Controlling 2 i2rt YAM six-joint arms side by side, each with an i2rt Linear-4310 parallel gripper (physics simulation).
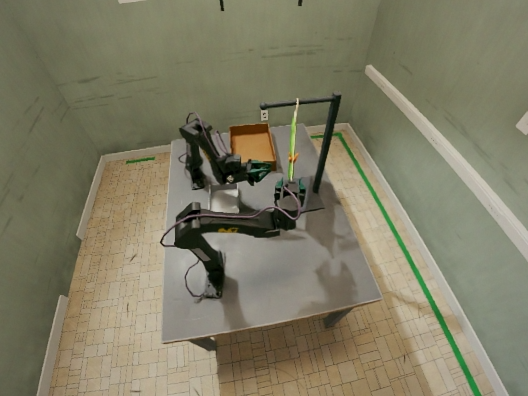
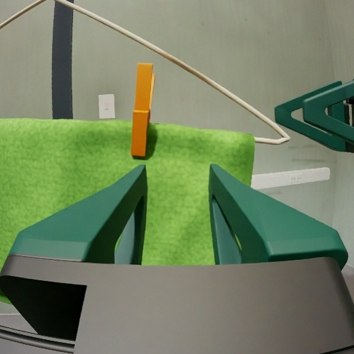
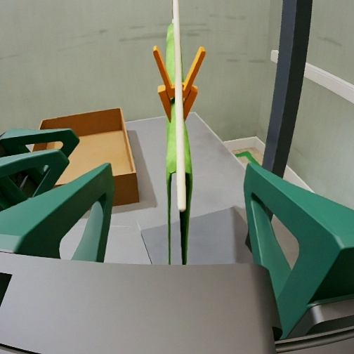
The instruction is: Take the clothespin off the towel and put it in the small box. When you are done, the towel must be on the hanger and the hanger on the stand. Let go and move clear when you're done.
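The green towel (image 1: 293, 135) (image 2: 75, 165) (image 3: 185, 150) hangs folded over the thin cream hanger (image 2: 160, 51) (image 3: 181, 195), which hangs from the bar of the dark stand (image 1: 327, 145) (image 2: 62, 60) (image 3: 287, 85). The orange clothespin (image 1: 293, 158) (image 2: 140, 132) (image 3: 194, 70) is clipped upright on the towel's top edge. The small grey box (image 1: 225, 198) is on the table between the arms. My left gripper (image 1: 270, 169) (image 2: 177, 175) is partly open and empty, facing the towel below the clothespin. My right gripper (image 1: 291, 184) (image 3: 178, 174) is open and empty, near the hanger's end, with its fingers on either side.
A larger brown box (image 1: 250, 129) (image 3: 126, 187) stands at the back of the grey table (image 1: 270, 285), beyond my left gripper. The stand's post rises at the right side of the table, beside my right gripper. The towel hangs between my left gripper and the post.
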